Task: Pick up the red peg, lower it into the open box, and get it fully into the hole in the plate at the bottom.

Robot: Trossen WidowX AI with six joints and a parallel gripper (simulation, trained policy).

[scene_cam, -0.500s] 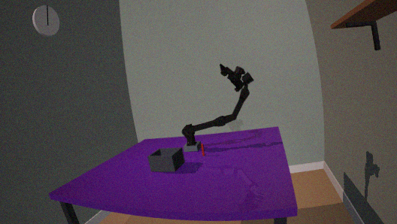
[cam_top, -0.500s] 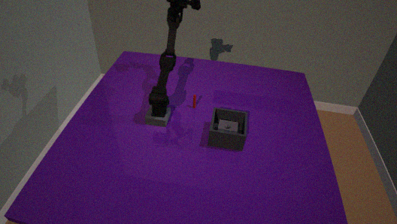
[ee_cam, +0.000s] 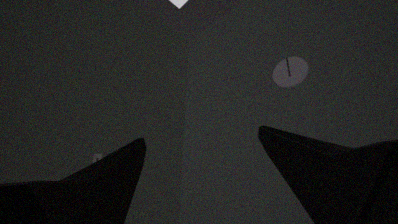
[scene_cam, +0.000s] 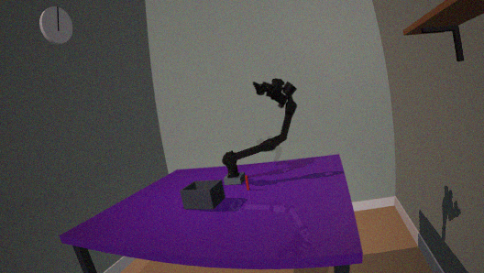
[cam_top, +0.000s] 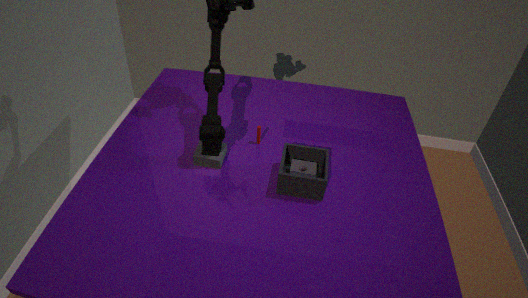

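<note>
My gripper tip is 8 cm short of the red peg, 13 cm to the left of it and 51 cm above it. Round my gripper tip: grey box (24 cm ahead, 32 cm to the right, 52 cm below); then pale plate (24 cm ahead, 32 cm to the right, 51 cm below).
</note>
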